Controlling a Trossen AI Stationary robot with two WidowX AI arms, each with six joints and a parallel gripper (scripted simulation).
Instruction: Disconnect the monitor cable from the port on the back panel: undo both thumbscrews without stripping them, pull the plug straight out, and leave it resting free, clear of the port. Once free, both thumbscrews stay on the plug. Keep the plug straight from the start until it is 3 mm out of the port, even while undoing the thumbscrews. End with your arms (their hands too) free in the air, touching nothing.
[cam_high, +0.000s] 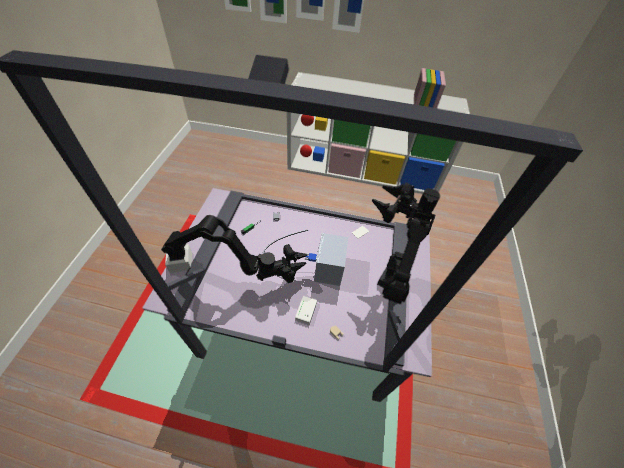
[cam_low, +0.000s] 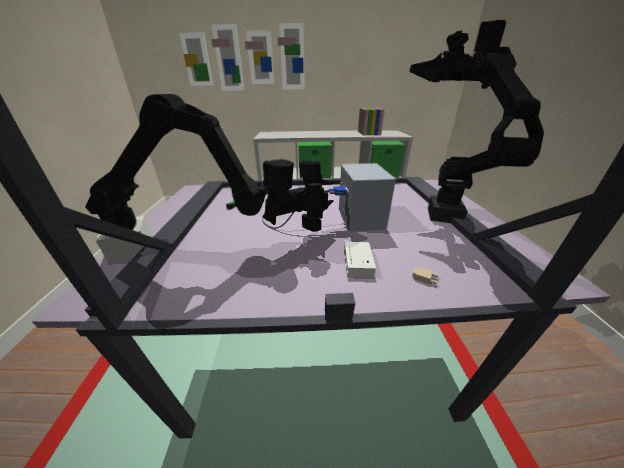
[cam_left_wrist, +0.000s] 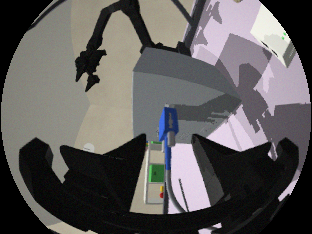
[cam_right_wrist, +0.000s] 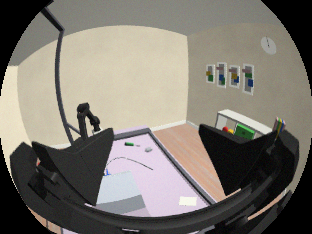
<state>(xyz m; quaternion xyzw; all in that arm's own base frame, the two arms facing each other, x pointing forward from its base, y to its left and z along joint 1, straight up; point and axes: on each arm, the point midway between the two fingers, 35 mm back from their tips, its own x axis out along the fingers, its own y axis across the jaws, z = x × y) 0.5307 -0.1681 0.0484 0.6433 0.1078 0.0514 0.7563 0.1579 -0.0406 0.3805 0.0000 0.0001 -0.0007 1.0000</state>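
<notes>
The blue plug is 50 mm to the right of my left hand, 30 mm ahead of it and 10 mm below it. Also, from my left hand: back panel (80 mm to the right, 50 mm ahead, 30 mm below); grey box (140 mm to the right, 50 mm ahead, 40 mm below); white device (170 mm behind, 100 mm below, 50 mm to the right).
</notes>
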